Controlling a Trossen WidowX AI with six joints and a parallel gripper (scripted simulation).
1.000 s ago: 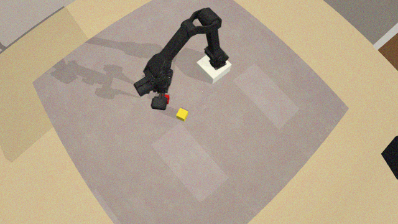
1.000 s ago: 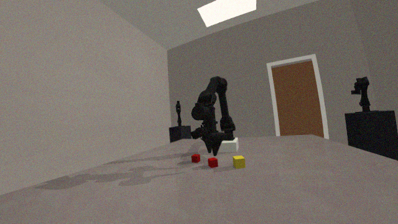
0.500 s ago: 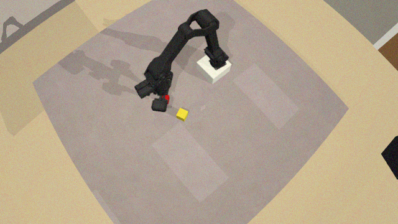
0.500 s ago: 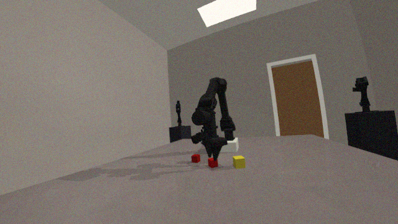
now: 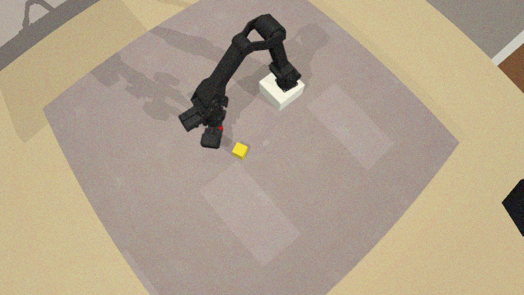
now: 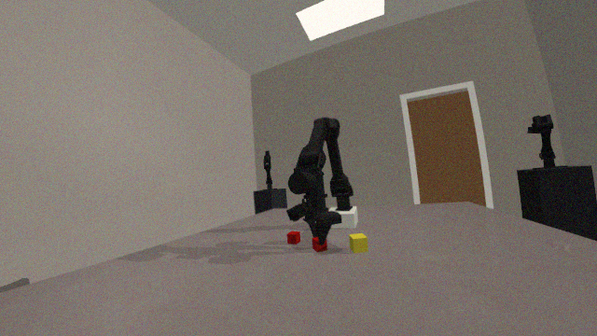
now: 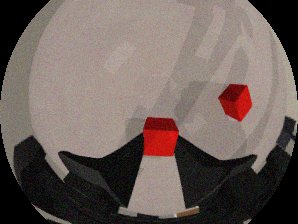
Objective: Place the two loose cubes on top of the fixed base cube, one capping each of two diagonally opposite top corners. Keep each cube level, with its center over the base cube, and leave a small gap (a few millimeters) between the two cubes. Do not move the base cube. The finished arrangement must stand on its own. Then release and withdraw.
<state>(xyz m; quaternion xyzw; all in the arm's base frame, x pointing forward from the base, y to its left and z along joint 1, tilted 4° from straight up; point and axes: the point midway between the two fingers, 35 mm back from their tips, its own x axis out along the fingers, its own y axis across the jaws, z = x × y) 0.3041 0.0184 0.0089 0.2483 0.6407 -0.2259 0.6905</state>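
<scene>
Now: gripper tip 110 mm to the right of the yellow cube and 30 mm past it.
</scene>
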